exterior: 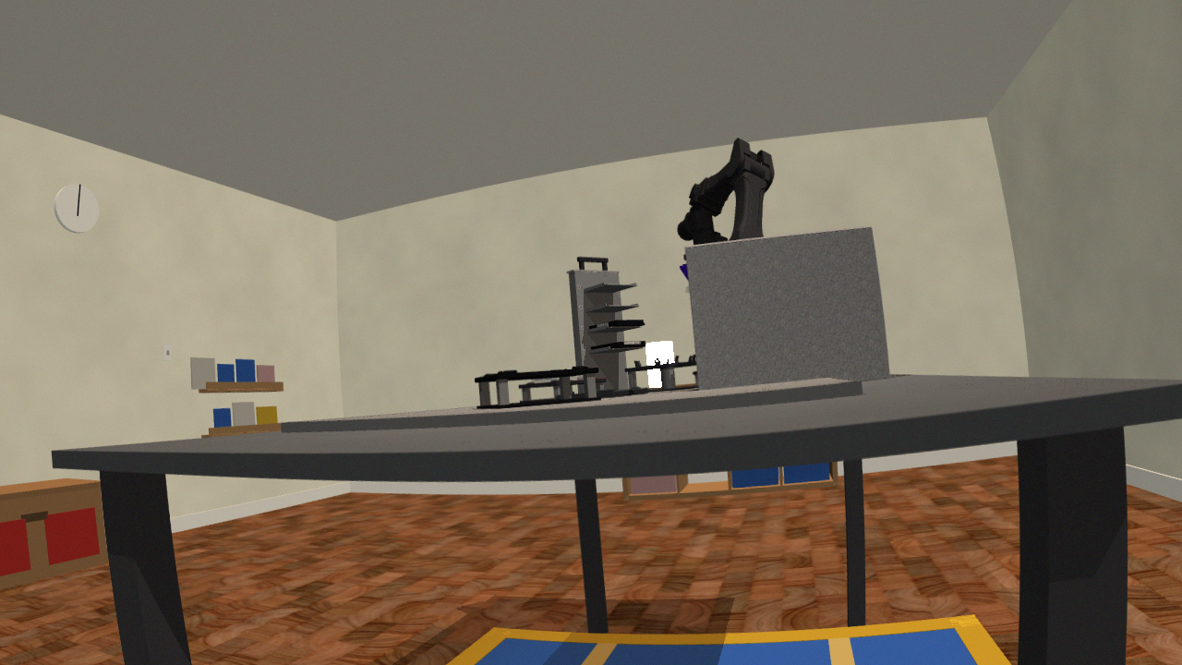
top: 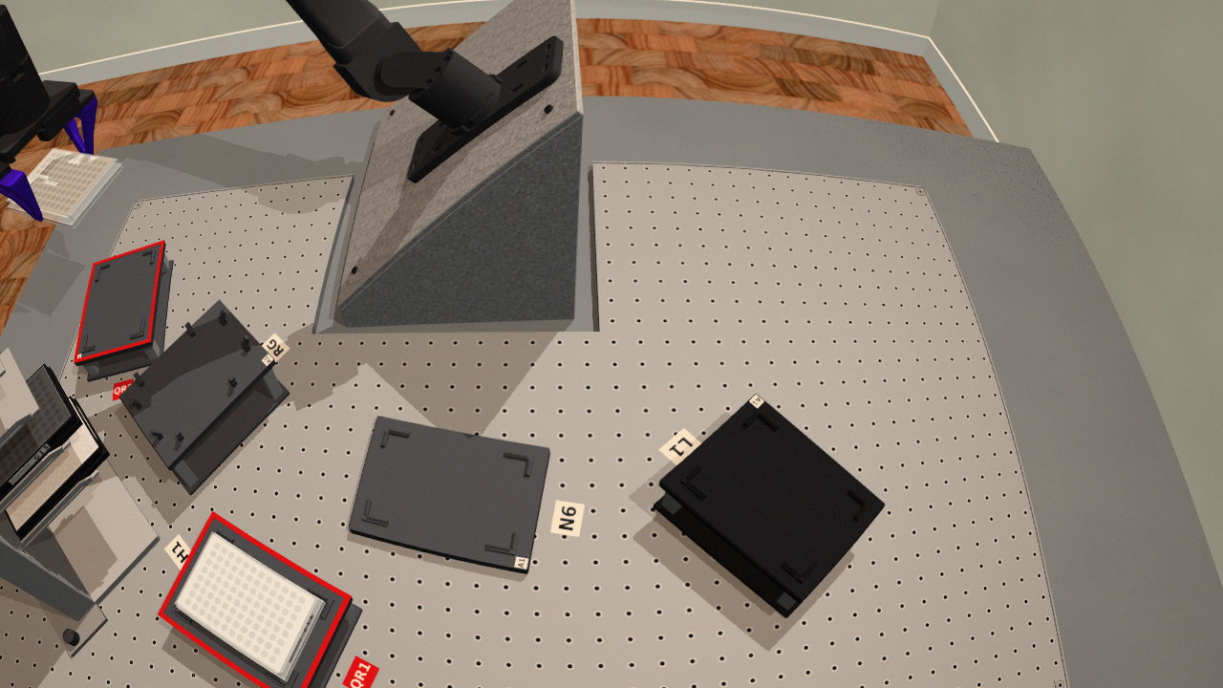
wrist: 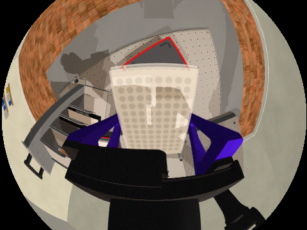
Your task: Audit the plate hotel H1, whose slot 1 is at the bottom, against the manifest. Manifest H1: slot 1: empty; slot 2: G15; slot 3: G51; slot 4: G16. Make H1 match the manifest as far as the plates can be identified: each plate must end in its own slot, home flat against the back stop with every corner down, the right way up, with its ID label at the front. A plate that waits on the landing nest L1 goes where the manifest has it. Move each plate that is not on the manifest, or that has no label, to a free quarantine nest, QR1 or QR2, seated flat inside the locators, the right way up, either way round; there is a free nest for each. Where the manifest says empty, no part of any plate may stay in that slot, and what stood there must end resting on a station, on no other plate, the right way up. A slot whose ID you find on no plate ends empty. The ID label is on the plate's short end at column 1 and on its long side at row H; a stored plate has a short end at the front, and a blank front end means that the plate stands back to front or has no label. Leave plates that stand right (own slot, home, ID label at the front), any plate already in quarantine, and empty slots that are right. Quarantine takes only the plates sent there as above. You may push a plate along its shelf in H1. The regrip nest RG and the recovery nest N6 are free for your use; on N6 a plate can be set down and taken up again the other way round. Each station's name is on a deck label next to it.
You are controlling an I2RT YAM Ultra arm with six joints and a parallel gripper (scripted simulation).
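The quarantine nest QR2 is 2 cm behind my hand, 3 cm to the right of it and 21 cm below it. Also, from my hand: plate hotel H1: 31 cm ahead, 2 cm to the right, 8 cm below; then regrip nest RG: 10 cm ahead, 14 cm to the left, 19 cm below; then quarantine nest QR1: 32 cm ahead, 25 cm to the left, 21 cm below.
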